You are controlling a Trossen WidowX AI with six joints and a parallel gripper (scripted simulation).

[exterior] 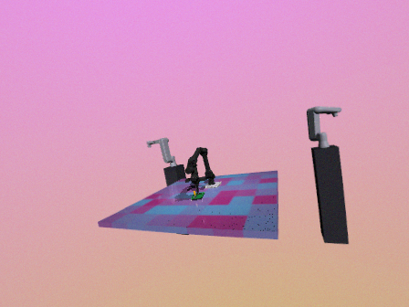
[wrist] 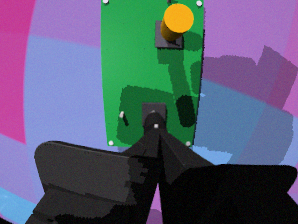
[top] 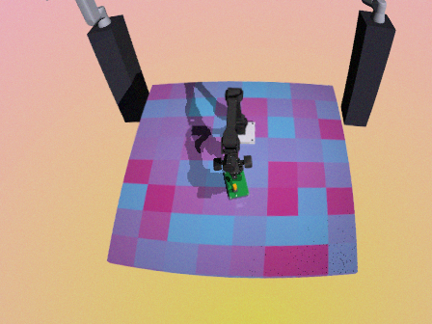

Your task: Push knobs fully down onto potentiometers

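The black knob lies 10 mm below my gripper tip. Round my gripper tip: orange knob: 80 mm ahead, 20 mm below, 10 mm to the left.
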